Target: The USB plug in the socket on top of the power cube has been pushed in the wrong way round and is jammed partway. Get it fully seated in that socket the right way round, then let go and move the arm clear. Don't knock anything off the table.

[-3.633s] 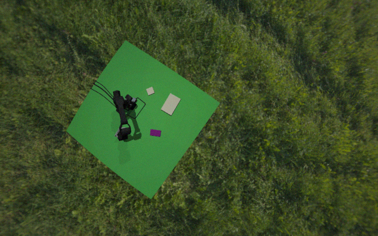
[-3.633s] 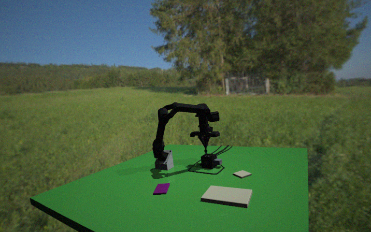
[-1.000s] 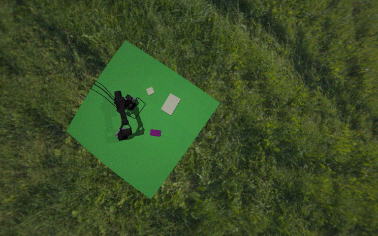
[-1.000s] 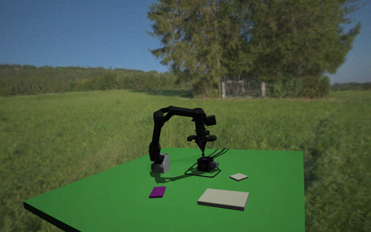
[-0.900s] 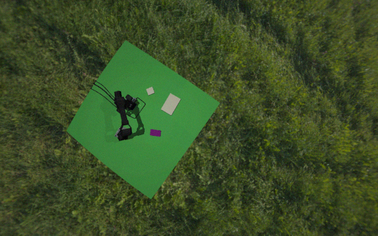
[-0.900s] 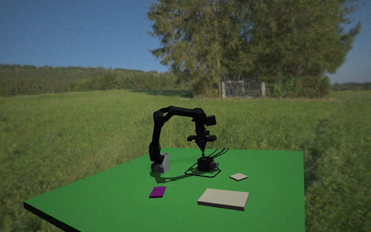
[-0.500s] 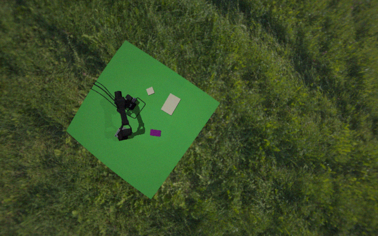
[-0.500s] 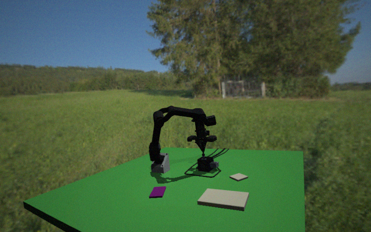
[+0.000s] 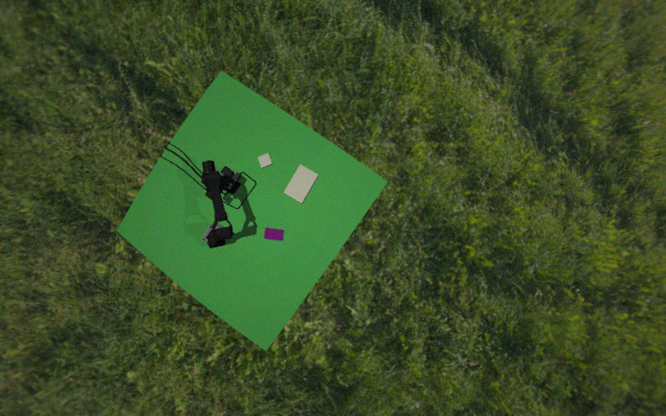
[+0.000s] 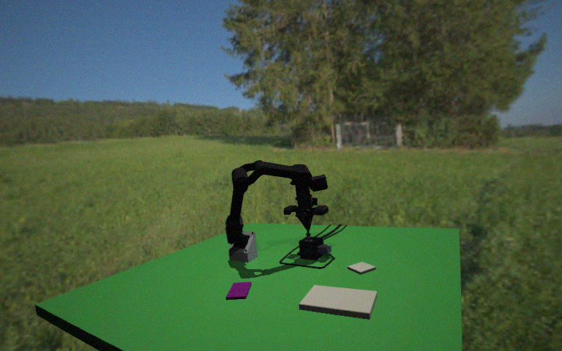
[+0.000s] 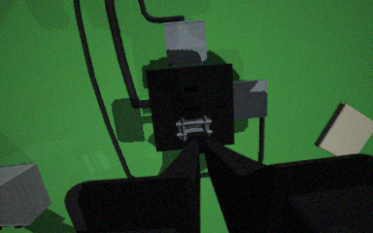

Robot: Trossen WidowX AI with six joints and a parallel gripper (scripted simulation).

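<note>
Right now the silver USB plug is 2 cm below my gripper tip. Also, from my gripper tip: purple flat block (37 cm to the right, 12 cm below, 8 cm behind); beige tile (24 cm ahead, 12 cm below, 6 cm to the right); beige slab (32 cm to the right, 26 cm ahead, 11 cm below).
</note>
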